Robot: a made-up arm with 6 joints. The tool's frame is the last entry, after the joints.
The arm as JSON. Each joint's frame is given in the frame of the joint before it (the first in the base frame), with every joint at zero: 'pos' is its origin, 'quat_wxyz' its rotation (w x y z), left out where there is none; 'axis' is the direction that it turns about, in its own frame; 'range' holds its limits. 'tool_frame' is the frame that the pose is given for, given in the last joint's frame.
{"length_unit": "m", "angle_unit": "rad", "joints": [
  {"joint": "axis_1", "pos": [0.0, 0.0, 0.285], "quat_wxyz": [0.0, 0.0, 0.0, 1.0], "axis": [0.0, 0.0, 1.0], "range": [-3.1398, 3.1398]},
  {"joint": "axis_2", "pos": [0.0, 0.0, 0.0], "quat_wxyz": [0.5, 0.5, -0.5, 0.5], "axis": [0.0, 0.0, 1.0], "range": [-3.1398, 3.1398]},
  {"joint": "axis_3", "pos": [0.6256, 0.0, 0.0], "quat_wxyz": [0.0, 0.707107, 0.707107, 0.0], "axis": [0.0, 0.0, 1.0], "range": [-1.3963, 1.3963]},
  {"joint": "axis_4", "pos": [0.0, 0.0, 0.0], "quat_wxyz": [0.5, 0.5, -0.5, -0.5], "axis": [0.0, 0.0, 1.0], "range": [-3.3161, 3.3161]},
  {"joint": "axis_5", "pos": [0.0, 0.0, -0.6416], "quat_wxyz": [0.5, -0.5, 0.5, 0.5], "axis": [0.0, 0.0, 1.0], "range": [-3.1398, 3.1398]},
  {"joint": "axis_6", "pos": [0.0, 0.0, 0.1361], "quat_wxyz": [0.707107, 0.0, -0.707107, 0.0], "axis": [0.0, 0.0, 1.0], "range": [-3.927, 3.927]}
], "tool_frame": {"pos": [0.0, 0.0, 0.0], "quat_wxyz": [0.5, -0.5, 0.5, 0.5]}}
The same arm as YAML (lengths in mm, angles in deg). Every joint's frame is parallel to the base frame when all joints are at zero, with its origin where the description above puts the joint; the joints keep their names.
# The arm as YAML. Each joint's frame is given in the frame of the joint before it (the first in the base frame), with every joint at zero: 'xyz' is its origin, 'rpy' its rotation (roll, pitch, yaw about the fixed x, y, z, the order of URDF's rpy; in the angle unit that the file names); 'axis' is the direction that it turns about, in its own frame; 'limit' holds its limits. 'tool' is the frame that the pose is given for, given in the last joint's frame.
units:
  length: mm
  angle: deg
joints:
  - name: axis_1
    type: revolute
    origin:
      xyz: [0.0, 0.0, 285.0]
      rpy: [0.0, 0.0, 0.0]
    axis: "+z"
    limit:
      lower: -179.9
      upper: 179.9
  - name: axis_2
    type: revolute
    origin:
      xyz: [0.0, 0.0, 0.0]
      rpy: [0.0, 0.0, 0.0]
    axis: "+y"
    limit:
      lower: -179.9
      upper: 179.9
  - name: axis_3
    type: revolute
    origin:
      xyz: [0.0, 0.0, 625.6]
      rpy: [0.0, 0.0, 0.0]
    axis: "-y"
    limit:
      lower: -80.0
      upper: 80.0
  - name: axis_4
    type: revolute
    origin:
      xyz: [0.0, 0.0, 0.0]
      rpy: [0.0, 0.0, 0.0]
    axis: "-x"
    limit:
      lower: -190.0
      upper: 190.0
  - name: axis_5
    type: revolute
    origin:
      xyz: [641.6, 0.0, 0.0]
      rpy: [0.0, 0.0, 0.0]
    axis: "-y"
    limit:
      lower: -179.9
      upper: 179.9
  - name: axis_6
    type: revolute
    origin:
      xyz: [0.0, -136.1, 0.0]
      rpy: [0.0, 0.0, 0.0]
    axis: "-x"
    limit:
      lower: -225.0
      upper: 225.0
tool:
  origin:
    xyz: [0.0, 0.0, 0.0]
    rpy: [0.0, 0.0, 0.0]

